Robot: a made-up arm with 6 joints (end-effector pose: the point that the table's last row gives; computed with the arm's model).
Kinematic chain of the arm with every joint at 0, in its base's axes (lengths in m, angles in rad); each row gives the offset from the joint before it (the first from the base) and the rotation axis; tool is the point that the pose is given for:
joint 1: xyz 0 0 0.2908 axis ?
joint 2: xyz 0 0 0 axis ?
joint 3: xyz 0 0 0.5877 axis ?
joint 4: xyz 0 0 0 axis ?
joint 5: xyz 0.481 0 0 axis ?
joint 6: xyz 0 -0.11 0 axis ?
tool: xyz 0 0 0
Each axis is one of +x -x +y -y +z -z.
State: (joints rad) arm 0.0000 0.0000 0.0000 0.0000 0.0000 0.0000
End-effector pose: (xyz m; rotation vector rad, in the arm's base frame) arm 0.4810 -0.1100 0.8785 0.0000 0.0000 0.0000
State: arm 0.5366 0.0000 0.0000 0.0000 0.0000 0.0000
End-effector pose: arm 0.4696 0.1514 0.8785 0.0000 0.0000 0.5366
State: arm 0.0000 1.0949 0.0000 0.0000 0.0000 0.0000
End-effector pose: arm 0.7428 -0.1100 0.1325 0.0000 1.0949 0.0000
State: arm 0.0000 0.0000 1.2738 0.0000 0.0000 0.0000
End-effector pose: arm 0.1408 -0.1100 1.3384 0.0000 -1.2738 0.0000
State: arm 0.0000 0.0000 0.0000 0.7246 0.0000 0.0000
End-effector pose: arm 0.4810 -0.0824 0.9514 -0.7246 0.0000 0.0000
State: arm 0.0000 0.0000 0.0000 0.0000 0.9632 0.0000
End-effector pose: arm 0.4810 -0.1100 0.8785 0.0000 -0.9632 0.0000
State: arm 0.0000 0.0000 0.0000 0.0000 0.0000 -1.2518
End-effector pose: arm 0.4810 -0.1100 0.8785 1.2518 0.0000 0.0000
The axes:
joint 1: +z
joint 2: +y
joint 3: -y
joint 4: -x
joint 5: -y
joint 6: -x

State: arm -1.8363 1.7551 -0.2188 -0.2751 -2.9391 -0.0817
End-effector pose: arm -0.1970 -0.3211 -0.2476 -1.3778 -0.7715 -1.5807
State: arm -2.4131 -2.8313 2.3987 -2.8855 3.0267 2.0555
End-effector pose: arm 0.0452 -0.1023 -0.7006 -1.2615 -1.1949 -0.2956
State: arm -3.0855 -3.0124 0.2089 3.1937 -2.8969 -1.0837
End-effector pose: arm 0.5609 -0.0785 -0.3246 0.0455 2.5041 -1.5886
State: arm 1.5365 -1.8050 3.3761 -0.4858 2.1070 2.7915
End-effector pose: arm 0.0835 -0.4033 -0.2979 -1.7590 -1.1657 -0.6522
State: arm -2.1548 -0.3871 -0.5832 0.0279 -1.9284 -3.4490
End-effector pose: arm -0.2299 -0.1484 0.7443 -0.2186 1.0620 0.7540
